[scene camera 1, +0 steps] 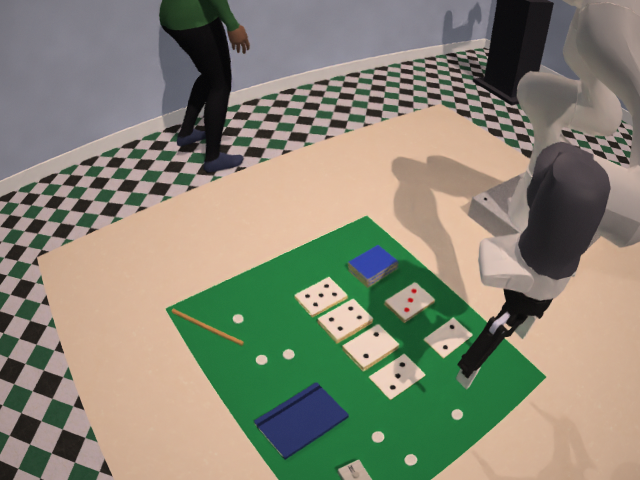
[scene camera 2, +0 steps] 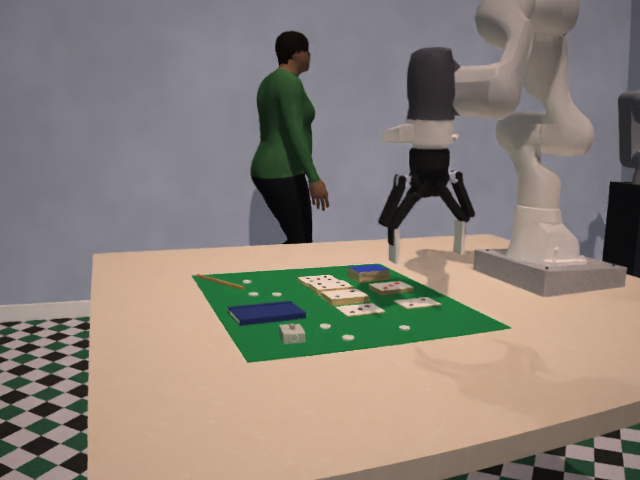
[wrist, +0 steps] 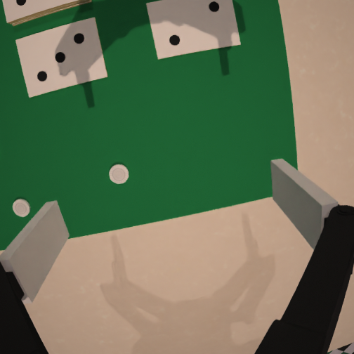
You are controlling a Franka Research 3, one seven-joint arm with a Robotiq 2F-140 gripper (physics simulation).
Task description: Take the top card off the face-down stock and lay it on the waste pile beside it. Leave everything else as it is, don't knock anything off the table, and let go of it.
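The face-down stock (scene camera 1: 373, 262) (scene camera 2: 368, 273) is a thick blue-topped stack near the back corner of the green mat. Beside it lie a face-up pile with three red dots (scene camera 1: 400, 301) (scene camera 2: 382, 288) and a pile with five black dots (scene camera 1: 323, 302) (scene camera 2: 311, 280); which one is the waste pile I cannot tell. My gripper (scene camera 1: 496, 353) (scene camera 2: 427, 256) (wrist: 164, 200) is wide open with nothing between its fingers. It hangs above the mat's right edge, well away from the stock. The stock does not show in the wrist view.
Other face-up cards (scene camera 1: 344, 321) (scene camera 1: 371, 346) (scene camera 1: 397, 377) (scene camera 1: 447, 338) (wrist: 62, 65) (wrist: 195, 25) lie on the green mat (scene camera 1: 320, 454). Also there are a dark blue book (scene camera 1: 305, 423) (scene camera 2: 268, 312), an orange stick (scene camera 1: 206, 326), white discs (scene camera 1: 456, 414) (wrist: 119, 174) and a small grey box (scene camera 2: 292, 334).
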